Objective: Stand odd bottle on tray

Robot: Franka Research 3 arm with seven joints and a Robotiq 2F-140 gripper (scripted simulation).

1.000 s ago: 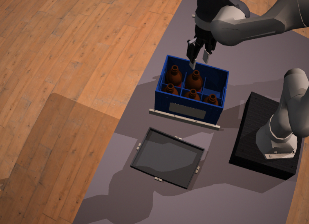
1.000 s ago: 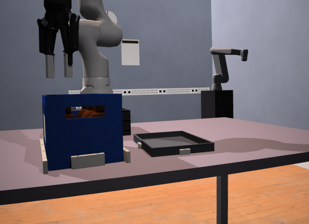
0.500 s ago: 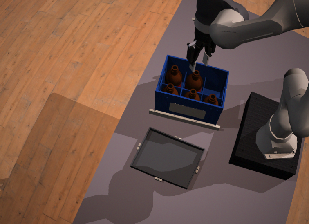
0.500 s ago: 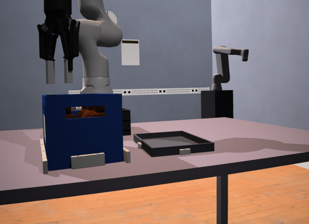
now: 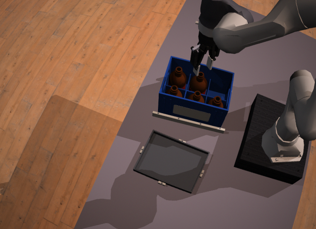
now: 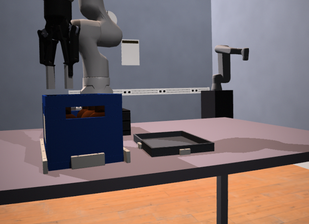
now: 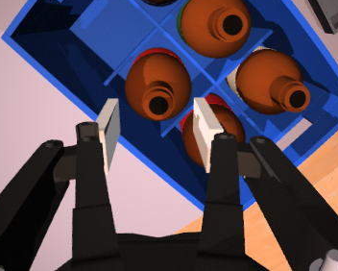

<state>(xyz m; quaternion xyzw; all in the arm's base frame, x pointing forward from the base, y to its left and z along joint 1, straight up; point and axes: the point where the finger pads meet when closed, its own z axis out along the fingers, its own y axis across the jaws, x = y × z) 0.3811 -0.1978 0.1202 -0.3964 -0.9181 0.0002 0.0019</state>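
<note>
Right now my hand is 5 cm to the right of the crate and 14 cm above it. From my hand the other things lie so: bottle (8 cm behind, 9 cm to the left, 13 cm below); then dark tray (3 cm ahead, 33 cm to the left, 21 cm below).
</note>
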